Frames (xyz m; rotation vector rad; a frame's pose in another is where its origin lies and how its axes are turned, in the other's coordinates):
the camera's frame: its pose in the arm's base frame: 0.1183 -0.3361 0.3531 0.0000 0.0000 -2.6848
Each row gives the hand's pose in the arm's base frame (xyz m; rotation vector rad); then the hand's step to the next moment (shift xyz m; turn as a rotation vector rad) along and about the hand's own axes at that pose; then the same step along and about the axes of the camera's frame.
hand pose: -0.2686 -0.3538 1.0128 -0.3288 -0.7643 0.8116
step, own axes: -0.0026 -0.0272 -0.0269 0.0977 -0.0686 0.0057
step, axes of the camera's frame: -0.0208 0.0318 -0.0053 -0.0804 0.0079 0.0881
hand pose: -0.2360 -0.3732 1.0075 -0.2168 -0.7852 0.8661
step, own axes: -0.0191 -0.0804 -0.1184 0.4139 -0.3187 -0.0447
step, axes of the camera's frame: -0.0882 0.0998 -0.0558 -0.3948 0.0703 0.3377
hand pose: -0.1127 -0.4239 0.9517 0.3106 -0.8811 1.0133
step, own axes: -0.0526 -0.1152 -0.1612 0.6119 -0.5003 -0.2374
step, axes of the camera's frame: -0.1493 0.0678 -0.1231 -0.7202 0.0732 0.3962
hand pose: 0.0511 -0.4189 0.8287 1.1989 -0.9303 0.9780
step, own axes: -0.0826 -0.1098 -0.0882 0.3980 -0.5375 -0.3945
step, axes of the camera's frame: -0.1051 -0.0244 -0.1226 -0.7574 -0.0527 0.1627
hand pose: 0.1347 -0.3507 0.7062 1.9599 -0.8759 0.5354
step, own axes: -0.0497 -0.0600 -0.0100 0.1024 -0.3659 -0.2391
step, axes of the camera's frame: -0.0322 -0.0374 -0.0611 -0.4331 -0.1170 -0.0153
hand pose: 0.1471 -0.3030 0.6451 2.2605 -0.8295 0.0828
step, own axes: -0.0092 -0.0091 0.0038 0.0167 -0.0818 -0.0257
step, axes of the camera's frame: -0.0009 -0.0078 -0.0110 -0.0816 -0.0173 -0.0258
